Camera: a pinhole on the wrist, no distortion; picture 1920 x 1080 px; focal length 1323.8 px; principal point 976.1 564.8 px. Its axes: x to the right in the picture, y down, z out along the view. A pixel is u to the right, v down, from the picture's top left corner.
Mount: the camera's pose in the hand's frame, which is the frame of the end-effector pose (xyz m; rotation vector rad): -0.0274 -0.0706 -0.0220 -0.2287 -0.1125 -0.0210
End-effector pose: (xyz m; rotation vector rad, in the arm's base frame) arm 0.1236 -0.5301 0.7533 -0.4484 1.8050 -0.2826
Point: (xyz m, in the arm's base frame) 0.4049 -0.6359 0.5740
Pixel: 1837 291
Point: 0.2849 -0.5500 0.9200
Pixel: outside the picture
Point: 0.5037 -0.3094 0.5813
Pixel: 1082 1030
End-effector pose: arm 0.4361 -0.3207 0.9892 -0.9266 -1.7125 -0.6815
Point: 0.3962 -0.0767 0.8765
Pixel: 1063 1012
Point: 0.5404 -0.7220 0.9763
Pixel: behind the camera
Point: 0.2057 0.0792 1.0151
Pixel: 1717 554
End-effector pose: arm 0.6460 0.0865 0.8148 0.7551 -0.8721 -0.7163
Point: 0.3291 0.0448 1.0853
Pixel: 1182 842
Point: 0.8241 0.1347 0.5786
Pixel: behind the camera
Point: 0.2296 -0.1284 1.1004
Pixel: 1420 480
